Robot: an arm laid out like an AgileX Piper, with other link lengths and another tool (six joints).
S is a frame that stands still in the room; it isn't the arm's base.
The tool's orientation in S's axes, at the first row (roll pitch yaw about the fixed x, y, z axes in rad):
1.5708, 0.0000, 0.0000
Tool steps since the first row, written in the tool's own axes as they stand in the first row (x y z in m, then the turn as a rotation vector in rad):
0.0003, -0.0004, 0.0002, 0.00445, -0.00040, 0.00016
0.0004, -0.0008, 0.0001, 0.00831, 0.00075, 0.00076
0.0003, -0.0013, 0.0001, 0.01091, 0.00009, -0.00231
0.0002, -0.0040, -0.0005, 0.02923, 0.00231, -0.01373
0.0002, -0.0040, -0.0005, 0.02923, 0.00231, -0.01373
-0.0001, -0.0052, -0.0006, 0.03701, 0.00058, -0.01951
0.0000, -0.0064, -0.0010, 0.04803, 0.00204, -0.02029
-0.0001, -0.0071, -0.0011, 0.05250, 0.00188, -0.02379
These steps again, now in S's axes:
0.0003, -0.0002, -0.0004, 0.00445, -0.00016, -0.00040
0.0004, -0.0001, -0.0008, 0.00831, -0.00076, 0.00075
0.0003, -0.0001, -0.0013, 0.01091, 0.00231, 0.00009
0.0002, 0.0005, -0.0040, 0.02923, 0.01373, 0.00231
0.0002, 0.0005, -0.0040, 0.02923, 0.01373, 0.00231
-0.0001, 0.0006, -0.0052, 0.03701, 0.01951, 0.00058
0.0000, 0.0010, -0.0064, 0.04803, 0.02029, 0.00204
-0.0001, 0.0011, -0.0071, 0.05250, 0.02379, 0.00188

